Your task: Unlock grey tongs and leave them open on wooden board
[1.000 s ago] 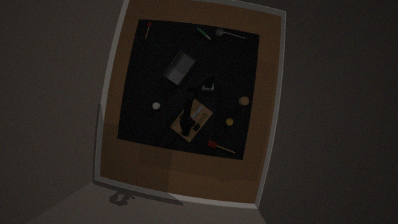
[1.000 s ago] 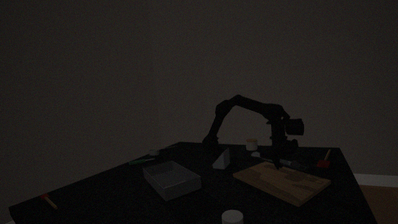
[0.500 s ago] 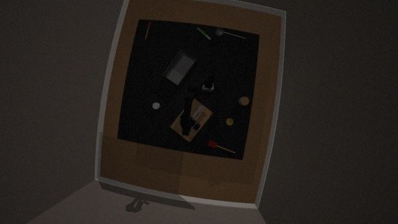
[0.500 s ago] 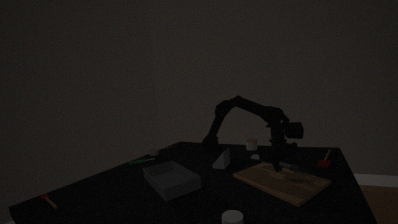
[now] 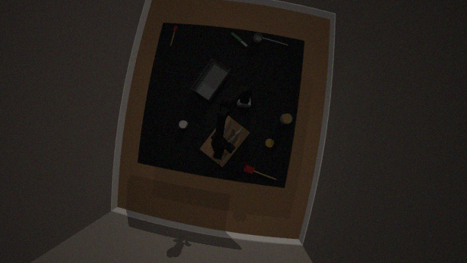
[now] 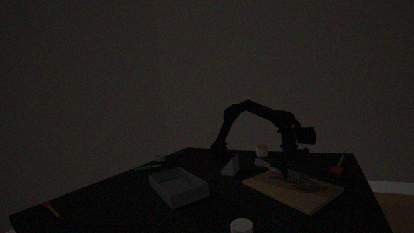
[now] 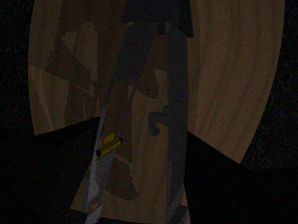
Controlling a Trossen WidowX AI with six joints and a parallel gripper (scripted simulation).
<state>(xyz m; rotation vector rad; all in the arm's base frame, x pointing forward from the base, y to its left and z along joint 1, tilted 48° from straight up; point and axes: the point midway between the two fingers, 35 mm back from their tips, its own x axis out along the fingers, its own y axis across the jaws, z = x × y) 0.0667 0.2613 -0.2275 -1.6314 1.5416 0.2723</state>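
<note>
Now: the yellow lock piece 2 cm behind my gripper tip and 1 cm above it. From my gripper tip the other things lie so: wooden board: 4 cm below; then yellow disc: 36 cm behind, 8 cm to the right, 4 cm below; then white cylinder: 36 cm ahead, 4 cm to the right, 3 cm below.
</note>
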